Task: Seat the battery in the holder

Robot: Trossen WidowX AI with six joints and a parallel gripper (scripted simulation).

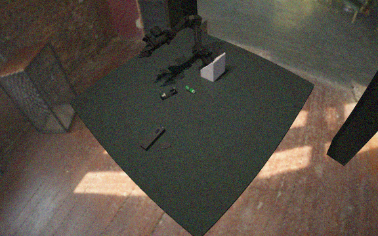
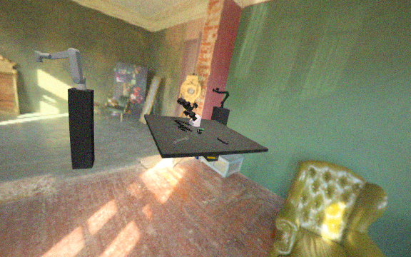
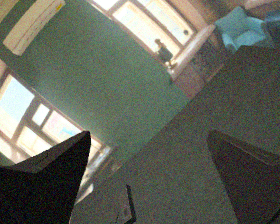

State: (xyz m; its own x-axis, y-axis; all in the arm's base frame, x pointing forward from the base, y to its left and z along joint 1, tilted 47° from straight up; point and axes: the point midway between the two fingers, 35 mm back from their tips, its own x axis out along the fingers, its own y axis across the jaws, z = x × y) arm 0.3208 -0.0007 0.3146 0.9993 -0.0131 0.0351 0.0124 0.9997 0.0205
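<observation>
Now: the battery 16 cm behind my gripper tip, 24 cm to the left of it and 27 cm below it.
</observation>
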